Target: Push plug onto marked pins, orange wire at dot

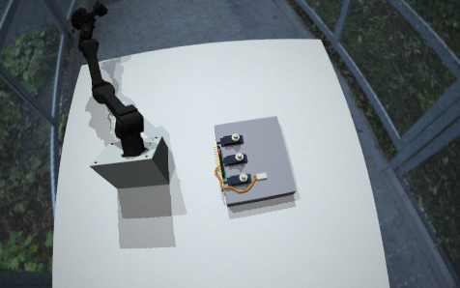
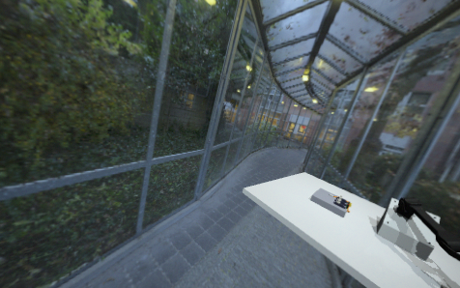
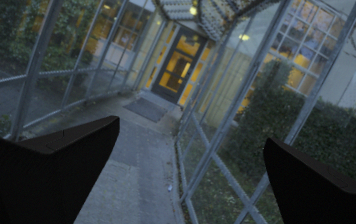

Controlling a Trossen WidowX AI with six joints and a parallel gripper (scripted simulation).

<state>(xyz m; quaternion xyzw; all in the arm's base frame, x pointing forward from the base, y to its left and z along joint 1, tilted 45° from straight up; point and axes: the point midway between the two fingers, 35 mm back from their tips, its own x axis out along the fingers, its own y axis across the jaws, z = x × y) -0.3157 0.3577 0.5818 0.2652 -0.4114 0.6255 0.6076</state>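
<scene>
Right now the red band is 600 mm ahead of my gripper tip, 640 mm to the right of it and 250 mm below it. Also, from my gripper tip: pale dot 600 mm ahead, 630 mm to the right, 250 mm below; grey holder 770 mm ahead, 650 mm to the right, 300 mm below.
</scene>
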